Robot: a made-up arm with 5 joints.
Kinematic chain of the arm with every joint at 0, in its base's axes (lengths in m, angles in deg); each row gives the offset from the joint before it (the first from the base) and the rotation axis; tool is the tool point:
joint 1: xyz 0 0 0.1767 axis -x
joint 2: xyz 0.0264 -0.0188 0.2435 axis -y
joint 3: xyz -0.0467 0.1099 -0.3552 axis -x
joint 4: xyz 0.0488 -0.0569 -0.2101 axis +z
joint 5: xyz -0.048 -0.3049 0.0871 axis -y
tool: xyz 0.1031 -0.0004 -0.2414
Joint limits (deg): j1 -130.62..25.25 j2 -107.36..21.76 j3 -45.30..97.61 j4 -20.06..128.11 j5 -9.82..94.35
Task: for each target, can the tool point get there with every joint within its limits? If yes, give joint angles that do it. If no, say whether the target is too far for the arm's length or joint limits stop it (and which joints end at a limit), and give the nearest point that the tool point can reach.
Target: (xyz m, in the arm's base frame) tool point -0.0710 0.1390 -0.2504
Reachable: yes | joints -80.41 -24.39 32.20 -0.13 10.25
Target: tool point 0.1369 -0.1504 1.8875
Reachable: no: too far | nearest point 0.0806 -0.0054 0.7462 | short by 1.152 m
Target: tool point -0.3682 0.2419 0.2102
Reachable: yes | joints -45.25 -85.54 -33.09 71.39 68.89
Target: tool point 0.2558 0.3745 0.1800
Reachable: yes | joints -14.95 3.70 -21.68 111.66 72.68
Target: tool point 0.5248 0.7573 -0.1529
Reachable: no: joint limits stop it (at a limit: joint 2, joint 3, joint 5) | nearest point 0.3950 0.5168 -0.0482 | short by 0.293 m
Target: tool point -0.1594 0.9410 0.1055
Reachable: no: joint limits stop it (at a limit: joint 3, joint 5) | nearest point -0.1110 0.6317 0.1289 | short by 0.314 m
